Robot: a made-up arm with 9 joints. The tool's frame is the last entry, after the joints.
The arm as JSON. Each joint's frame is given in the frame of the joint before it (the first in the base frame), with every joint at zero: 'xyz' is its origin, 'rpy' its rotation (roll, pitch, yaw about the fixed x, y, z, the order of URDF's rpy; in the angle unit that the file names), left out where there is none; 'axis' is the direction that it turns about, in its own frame. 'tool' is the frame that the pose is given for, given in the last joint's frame.
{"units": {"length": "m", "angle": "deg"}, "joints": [
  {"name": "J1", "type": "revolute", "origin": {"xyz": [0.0, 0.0, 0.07], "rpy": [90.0, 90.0, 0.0]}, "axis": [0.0, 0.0, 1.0]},
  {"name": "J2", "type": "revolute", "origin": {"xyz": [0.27, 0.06, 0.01], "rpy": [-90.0, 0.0, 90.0]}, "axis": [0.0, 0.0, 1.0]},
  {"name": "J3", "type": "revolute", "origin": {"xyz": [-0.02, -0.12, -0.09], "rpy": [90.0, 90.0, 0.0]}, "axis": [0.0, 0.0, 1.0]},
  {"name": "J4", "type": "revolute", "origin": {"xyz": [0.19, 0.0, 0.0], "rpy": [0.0, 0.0, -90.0]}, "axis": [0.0, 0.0, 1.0]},
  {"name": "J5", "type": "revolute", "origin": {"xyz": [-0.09, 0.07, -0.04], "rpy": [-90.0, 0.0, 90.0]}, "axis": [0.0, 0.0, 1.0]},
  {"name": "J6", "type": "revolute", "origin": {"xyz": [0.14, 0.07, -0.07], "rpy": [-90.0, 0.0, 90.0]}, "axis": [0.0, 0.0, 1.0]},
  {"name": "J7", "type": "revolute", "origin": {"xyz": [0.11, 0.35, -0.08], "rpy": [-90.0, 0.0, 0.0]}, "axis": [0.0, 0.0, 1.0]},
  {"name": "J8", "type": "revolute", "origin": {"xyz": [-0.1, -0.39, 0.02], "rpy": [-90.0, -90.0, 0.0]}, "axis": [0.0, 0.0, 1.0]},
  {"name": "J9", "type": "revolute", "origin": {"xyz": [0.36, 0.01, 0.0], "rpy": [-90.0, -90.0, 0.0]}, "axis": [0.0, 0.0, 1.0]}
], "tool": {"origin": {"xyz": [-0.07, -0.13, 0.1], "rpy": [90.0, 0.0, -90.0]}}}
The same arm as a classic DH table. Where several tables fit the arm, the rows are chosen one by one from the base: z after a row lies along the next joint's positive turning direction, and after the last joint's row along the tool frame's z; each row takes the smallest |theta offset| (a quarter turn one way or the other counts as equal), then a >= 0, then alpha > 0; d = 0 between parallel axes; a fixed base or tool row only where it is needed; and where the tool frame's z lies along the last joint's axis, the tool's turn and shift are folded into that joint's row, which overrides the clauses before.
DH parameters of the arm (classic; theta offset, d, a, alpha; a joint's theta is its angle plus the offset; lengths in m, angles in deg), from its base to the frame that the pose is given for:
base (fixed): 0 0.07 0 90
J1: 0 0.01 0.06 -90
J2: 0 -0.36 -0.02 90
J3: -90 0 0.19 0
J4: 0 0.08 0.07 -90
J5: 90 0.02 0.07 -90
J6: 0 -0.22 0.11 -90
J7: 0 0.37 -0.1 -90
J8: -90 -0.39 0.36 -90
J9: 0 0.11 -0.13 -90
tool (fixed): 180 0.07 0 0

